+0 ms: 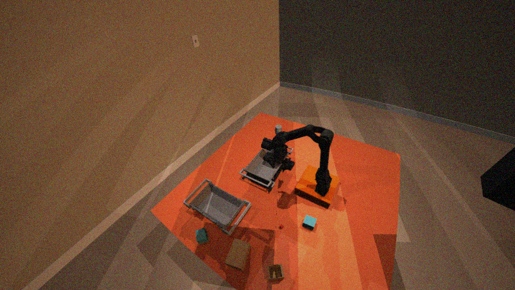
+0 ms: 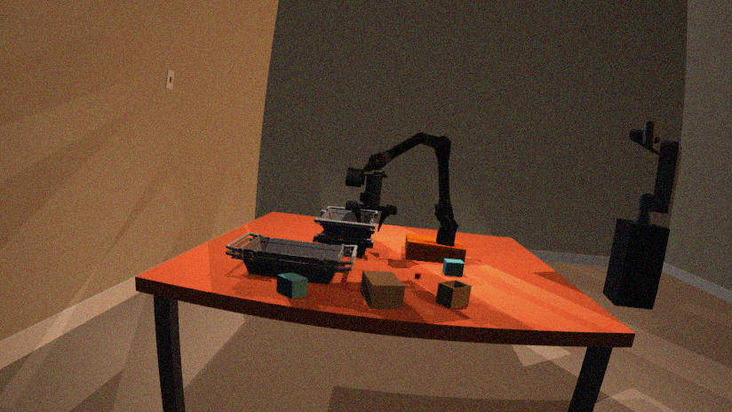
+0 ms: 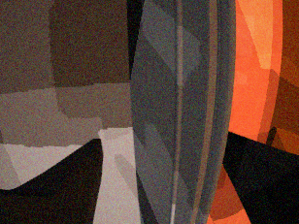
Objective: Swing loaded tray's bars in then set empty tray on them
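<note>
Now: the grey tray 8 cm ahead of my gripper tip, 2 cm to the left of it and 3 cm above it. Round my gripper tip: open box: 35 cm behind, 45 cm to the left, 6 cm below.
</note>
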